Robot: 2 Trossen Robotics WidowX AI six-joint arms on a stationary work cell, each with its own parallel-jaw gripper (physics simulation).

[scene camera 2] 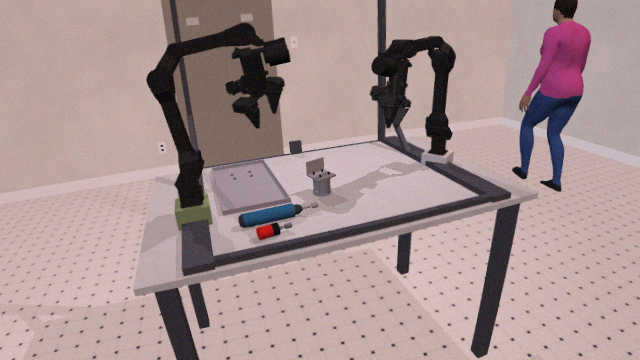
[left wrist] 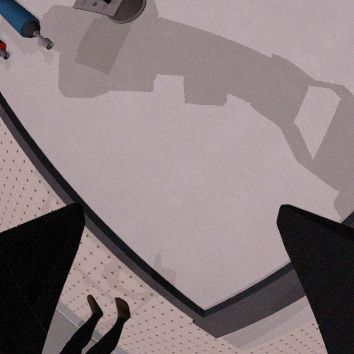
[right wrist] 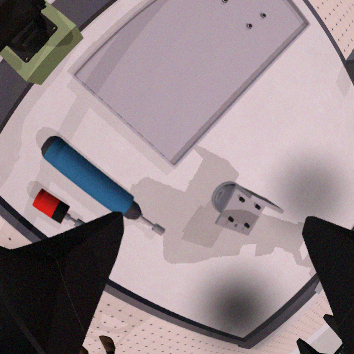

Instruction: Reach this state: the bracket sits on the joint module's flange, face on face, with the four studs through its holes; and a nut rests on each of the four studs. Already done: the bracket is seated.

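Places are measured from the left arm's base along level axes (x ahead, y left, z up), in centimetres.
Where they show: left gripper, fingertip midpoint: (scene camera 2: 392,128) (left wrist: 183,215) (right wrist: 311,326); right gripper, fingertip midpoint: (scene camera 2: 266,120) (right wrist: 218,225); left arm's base at its link origin: (scene camera 2: 437,152); right arm's base at its link origin: (scene camera 2: 191,202) (right wrist: 29,33).
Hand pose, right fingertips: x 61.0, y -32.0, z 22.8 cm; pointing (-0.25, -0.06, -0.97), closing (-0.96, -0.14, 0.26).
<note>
Each offset is from my right fingertips to the top centre of the thing. "spot": to the spot under its first point.
The grey joint module @(dz -19.9, dx -15.0, dy +7.9 cm) (scene camera 2: 321,186) stands in the middle of the table with the L-shaped bracket (scene camera 2: 317,169) seated on its flange. In the right wrist view the bracket @(spot: dz -20.8, dx -14.4, dy +7.6 cm) (right wrist: 240,209) shows four dark spots at its holes. Small nuts (scene camera 2: 241,174) lie in the grey tray @(dz -25.8, dx -6.5, dy -20.0 cm) (scene camera 2: 247,185); two of them show in the right wrist view (right wrist: 256,20). My right gripper (scene camera 2: 263,107) is open and empty, high above the tray. My left gripper (scene camera 2: 394,116) is open and empty, high over the table's far right.
A blue-handled driver @(spot: dz -24.2, dx +10.4, dy +7.7 cm) (scene camera 2: 269,214) and a shorter red-and-black driver @(dz -23.9, dx +14.0, dy +12.9 cm) (scene camera 2: 271,230) lie in front of the tray. A dark raised rim @(spot: dz -25.5, dx +2.3, dy +32.1 cm) (scene camera 2: 358,228) runs along the table's front and right sides. A person in a pink top (scene camera 2: 543,93) walks at the far right.
</note>
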